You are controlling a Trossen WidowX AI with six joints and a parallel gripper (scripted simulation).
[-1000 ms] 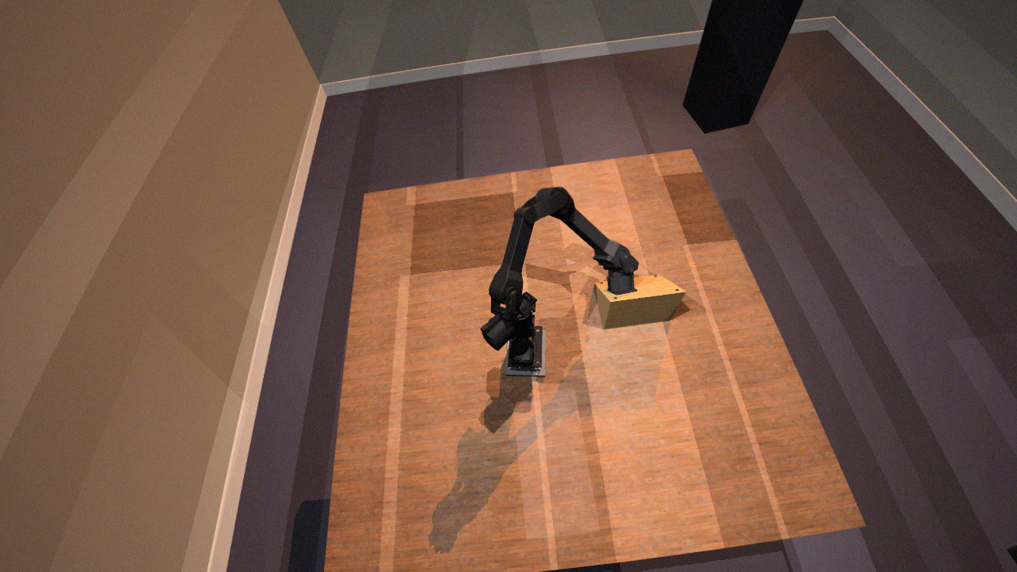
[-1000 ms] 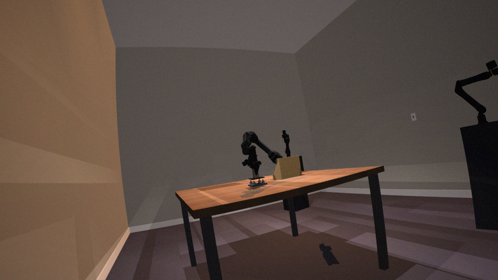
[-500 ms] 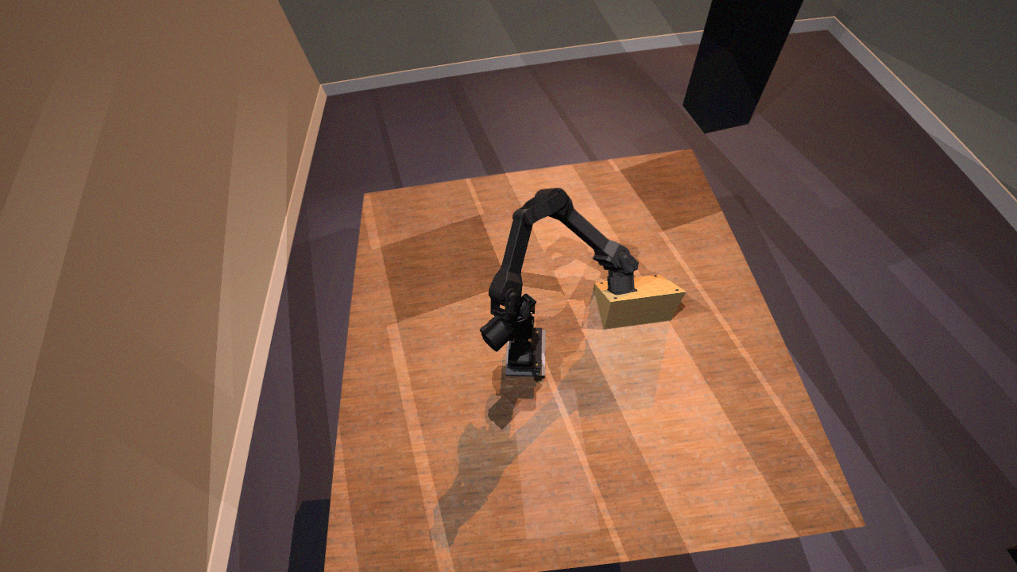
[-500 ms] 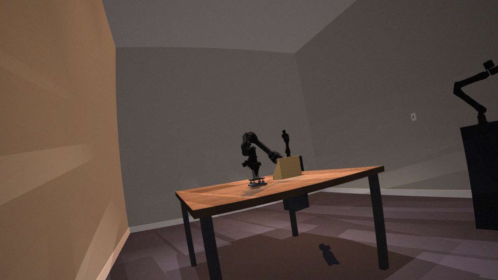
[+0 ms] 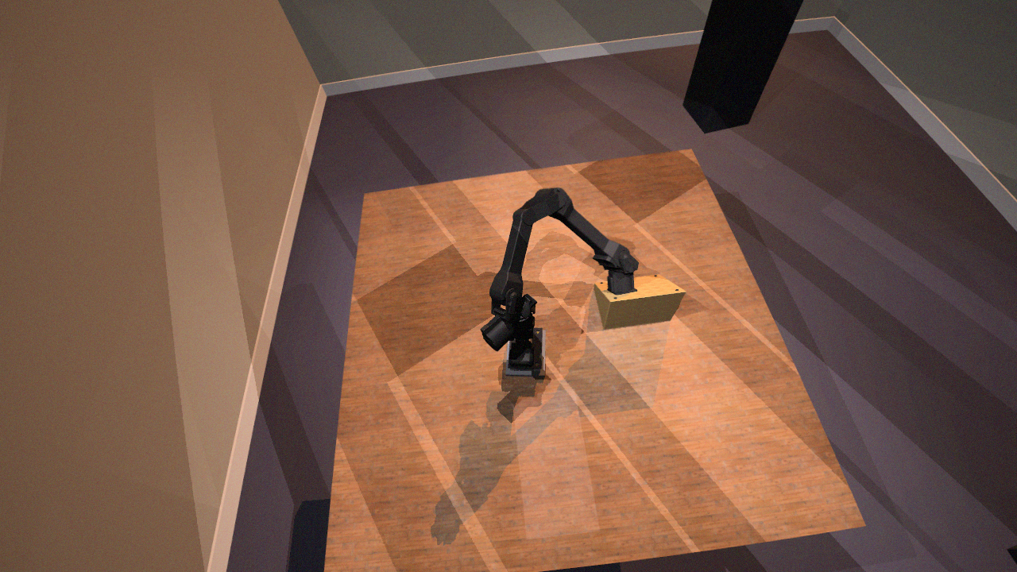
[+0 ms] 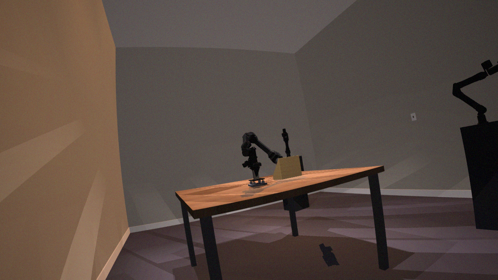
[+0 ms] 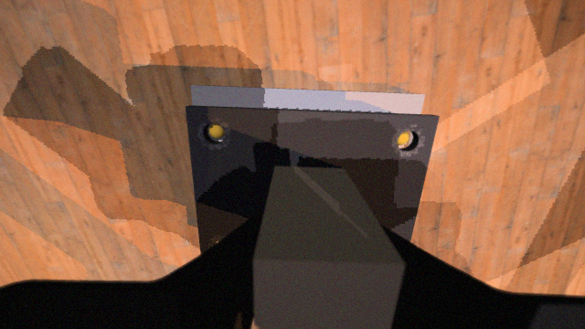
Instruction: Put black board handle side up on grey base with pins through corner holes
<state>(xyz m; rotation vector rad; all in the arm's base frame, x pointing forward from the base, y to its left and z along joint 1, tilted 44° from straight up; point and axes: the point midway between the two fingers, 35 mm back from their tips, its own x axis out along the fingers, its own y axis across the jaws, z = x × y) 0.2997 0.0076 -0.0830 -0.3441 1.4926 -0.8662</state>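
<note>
The black board lies right at my gripper tip. The rest, counted from my gripper tip: grey base 60 mm below.
</note>
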